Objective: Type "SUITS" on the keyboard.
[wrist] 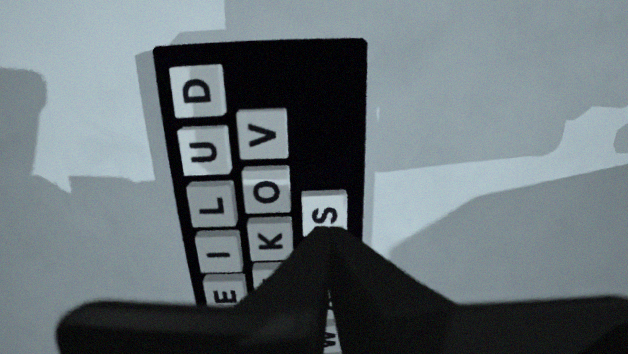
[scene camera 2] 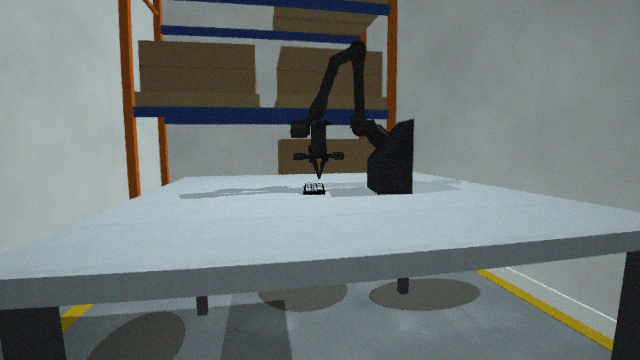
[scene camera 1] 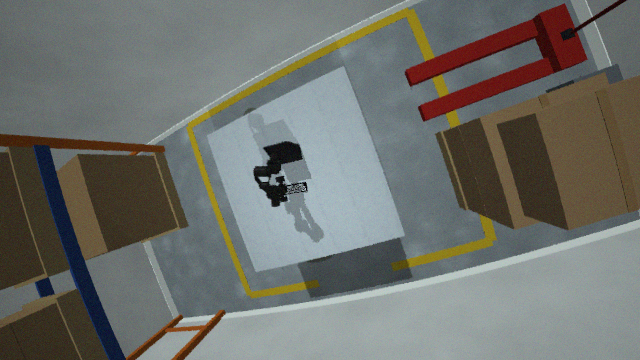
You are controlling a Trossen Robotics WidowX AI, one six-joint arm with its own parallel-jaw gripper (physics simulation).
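Pixels of known places: gripper, between the fingertips: [wrist: 327, 239] [scene camera 2: 319, 179] [scene camera 1: 286, 187]; arm's base, origin of its link: [scene camera 2: 384, 141] [scene camera 1: 275, 155].
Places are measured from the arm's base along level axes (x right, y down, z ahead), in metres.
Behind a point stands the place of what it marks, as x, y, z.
The small black keyboard [scene camera 1: 297, 188] {-0.003, 0.161, 0.269} [scene camera 2: 314, 192] {-0.077, 0.168, 0.280} [wrist: 327, 100] {0.110, 0.164, 0.223} lies on the table with white letter keys, turned sideways in the wrist view. My gripper [scene camera 2: 319, 177] {0.071, 0.141, 0.232} [wrist: 327, 239] {0.071, 0.141, 0.232} is shut and empty, pointing down with its tips a little above the keyboard. In the wrist view the tips overlap the lower edge of the S key [wrist: 324, 210] {0.073, 0.159, 0.232}. The U key [wrist: 204, 150] {0.104, 0.159, 0.267} is at the upper left, and the I key [wrist: 219, 252] {0.064, 0.159, 0.275} is lower in the same row. The T key cannot be made out; the fingers hide part of the keyboard.
The D key [wrist: 198, 91] {0.123, 0.159, 0.263}, L key [wrist: 211, 205] {0.083, 0.159, 0.271}, V key [wrist: 262, 134] {0.105, 0.159, 0.247}, O key [wrist: 266, 191] {0.084, 0.159, 0.251} and K key [wrist: 270, 240] {0.065, 0.159, 0.254} also show. The arm's base [scene camera 1: 285, 152] {-0.078, -0.002, 0.011} [scene camera 2: 392, 165] {-0.131, 0.080, 0.030} stands on the white table [scene camera 1: 345, 200] {-0.318, 0.175, 0.479} [scene camera 2: 320, 225] {-0.461, 0.175, 0.342} beside the keyboard. Shelving with boxes stands beyond the table.
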